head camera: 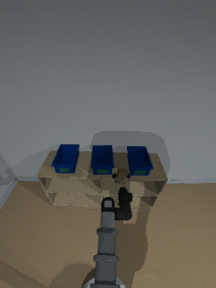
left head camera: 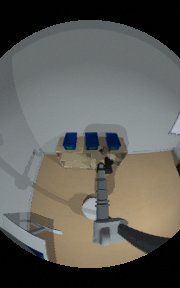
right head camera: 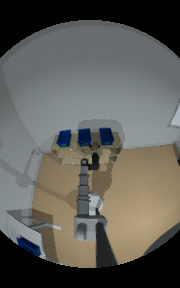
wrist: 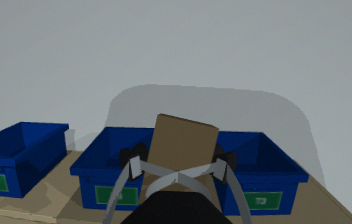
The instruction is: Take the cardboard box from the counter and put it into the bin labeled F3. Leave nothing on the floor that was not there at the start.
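Places are measured from the robot's base along level axes (x right, y ahead, z up), in metres.
Where they show: gripper, between the fingertips: [wrist: 177, 155]; robot's base, origin of its link: [left head camera: 93, 207] [right head camera: 90, 203].
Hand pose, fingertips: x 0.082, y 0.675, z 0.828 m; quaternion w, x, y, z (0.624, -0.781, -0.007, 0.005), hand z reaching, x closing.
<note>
Things, the pixels of their top centre, and the offset from my fingertips.
- brown cardboard box, centre of its top: [wrist: 179, 112] [head camera: 122, 170] dy -0.024, dx +0.000, dz +0.059 m
- middle blue bin, centre of its top: [wrist: 125, 143] [head camera: 102, 155] [left head camera: 91, 137] [right head camera: 83, 134] dy +0.325, dx -0.151, dz -0.126 m
- right blue bin, centre of its top: [wrist: 248, 148] [head camera: 139, 155] [right head camera: 105, 133] [left head camera: 112, 138] dy +0.329, dx +0.197, dz -0.126 m
- right bin's green label, centre of its top: [wrist: 262, 192] dy +0.192, dx +0.200, dz -0.178 m
- left bin, centre of its top: [wrist: 17, 136] [head camera: 66, 153] [left head camera: 69, 137] [right head camera: 63, 135] dy +0.321, dx -0.499, dz -0.126 m
The brown cardboard box [wrist: 182, 142] [head camera: 122, 172] is tilted between the fingers of my gripper [wrist: 177, 155] [head camera: 121, 176] [right head camera: 94, 146], which is shut on it. In the wrist view the box stands in front of the gap between the middle blue bin [wrist: 90, 172] [head camera: 102, 161] and the right blue bin [wrist: 287, 175] [head camera: 139, 161] [left head camera: 113, 141] [right head camera: 106, 136]. The right bin's green label [wrist: 262, 201] seems to read F3. In the head view the box and gripper are at the front edge of the shelf unit, left of the right bin's front. Their height above the top is hard to tell.
The three bins stand on a wooden shelf unit [head camera: 85, 164] [wrist: 320, 202] against the grey wall; the left bin [head camera: 66, 158] [wrist: 40, 150] is farthest away. My arm [head camera: 106, 245] reaches over the floor. Another blue bin [right head camera: 28, 246] is at lower left on a white surface.
</note>
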